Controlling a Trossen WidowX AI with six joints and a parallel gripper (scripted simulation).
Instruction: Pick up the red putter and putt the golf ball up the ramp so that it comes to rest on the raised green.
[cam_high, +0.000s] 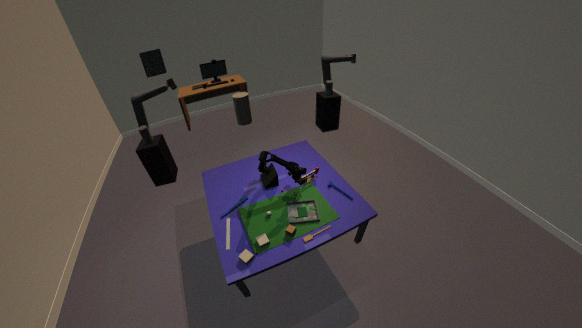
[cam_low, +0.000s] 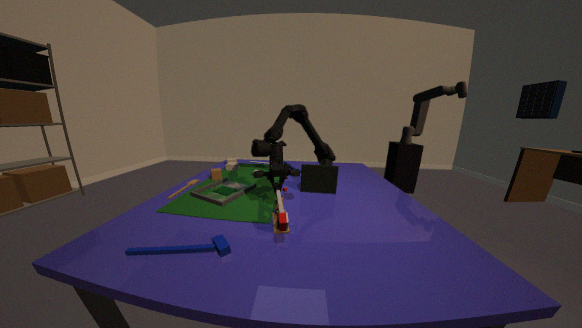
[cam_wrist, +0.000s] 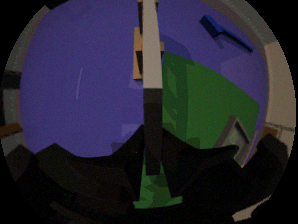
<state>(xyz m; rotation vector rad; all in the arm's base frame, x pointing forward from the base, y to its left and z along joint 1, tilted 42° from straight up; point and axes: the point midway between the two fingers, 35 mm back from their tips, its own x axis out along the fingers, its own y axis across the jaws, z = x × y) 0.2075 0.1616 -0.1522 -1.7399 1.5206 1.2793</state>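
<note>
My gripper tip is 40 mm past the red putter, 110 mm to the right of it and 20 mm below it. From my gripper tip the other things lie so: grey frame (300 mm ahead, 50 mm to the right, 50 mm below); then blue putter (190 mm ahead, 340 mm to the left, 40 mm below); then red marker (160 mm to the right, 50 mm below).
</note>
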